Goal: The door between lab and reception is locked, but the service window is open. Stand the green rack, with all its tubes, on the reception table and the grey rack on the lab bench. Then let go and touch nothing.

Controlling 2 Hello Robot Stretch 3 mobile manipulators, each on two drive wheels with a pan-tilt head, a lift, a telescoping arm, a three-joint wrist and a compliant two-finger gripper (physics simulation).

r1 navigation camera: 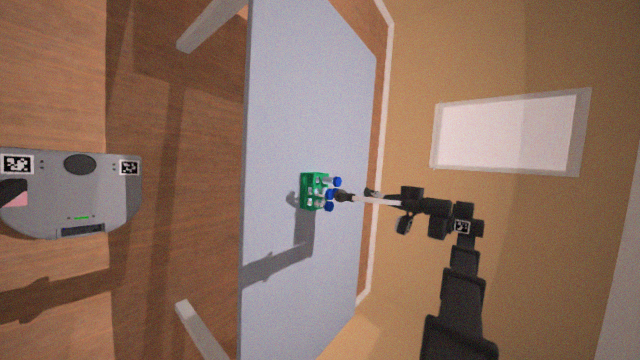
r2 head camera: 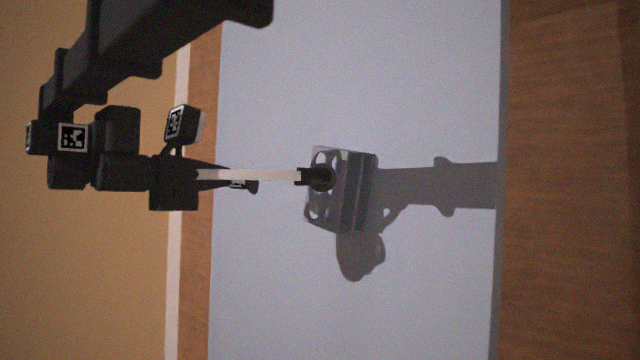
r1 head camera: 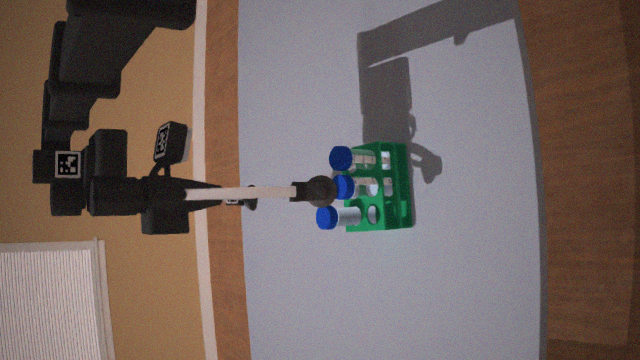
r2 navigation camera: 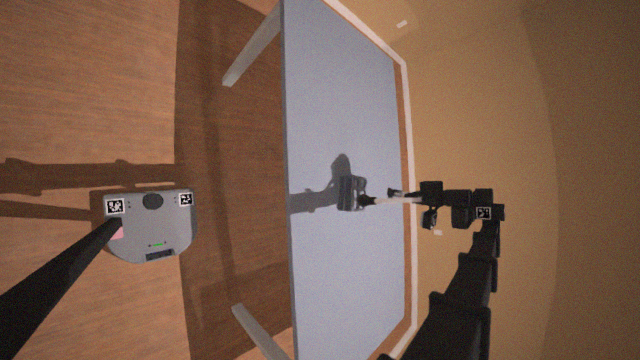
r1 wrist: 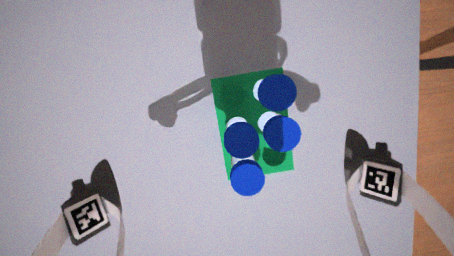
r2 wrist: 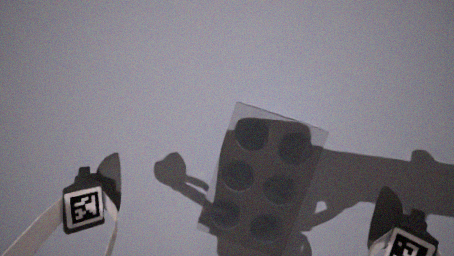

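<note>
The green rack stands upright on a pale blue tabletop, holding several blue-capped tubes. The r1 gripper is open above it, pointing down, with fingers wide apart on either side in the wrist view. The grey rack stands on another pale blue tabletop, its holes without tubes. The r2 gripper is open and points down above it. A finger hides part of each rack in the head views.
r1's tabletop and r2's tabletop run beside tan walls. A framed white panel is in the wall near r1. The grey mobile bases stand in front of the tables. Arm shadows fall across both tops.
</note>
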